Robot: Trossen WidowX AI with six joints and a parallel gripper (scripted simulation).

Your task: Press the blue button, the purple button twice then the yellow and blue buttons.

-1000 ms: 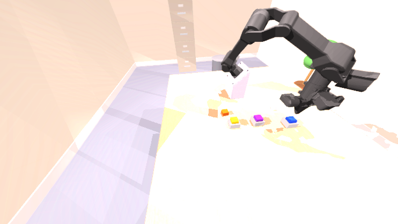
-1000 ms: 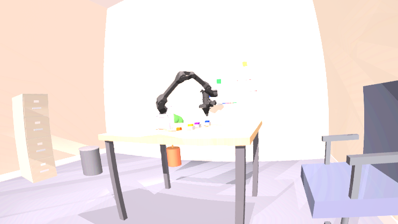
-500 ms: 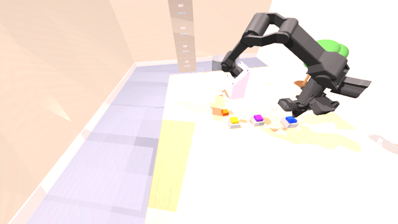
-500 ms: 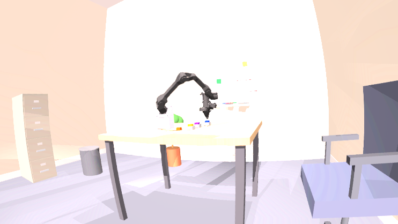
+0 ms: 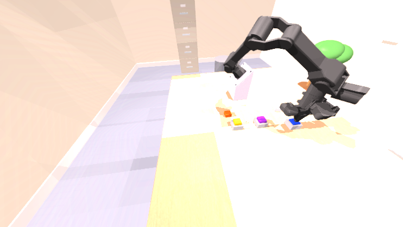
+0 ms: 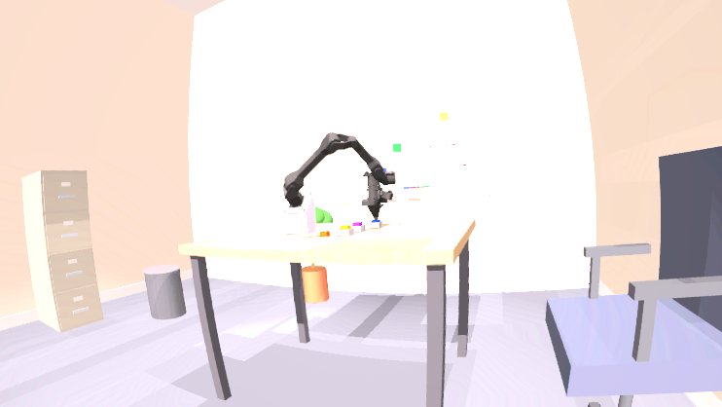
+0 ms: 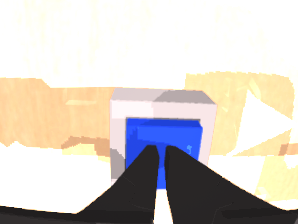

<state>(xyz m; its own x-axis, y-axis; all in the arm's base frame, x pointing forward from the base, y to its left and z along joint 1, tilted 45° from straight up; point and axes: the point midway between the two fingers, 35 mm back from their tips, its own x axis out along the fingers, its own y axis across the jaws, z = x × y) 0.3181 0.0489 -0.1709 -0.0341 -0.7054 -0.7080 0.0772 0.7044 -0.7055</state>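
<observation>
The blue button lies 1 cm below my gripper tip. Also, from my gripper tip: orange block: 28 cm to the right, 14 cm behind, 2 cm below; yellow button: 26 cm to the right, 5 cm behind; purple button: 14 cm to the right, 4 cm behind.
</observation>
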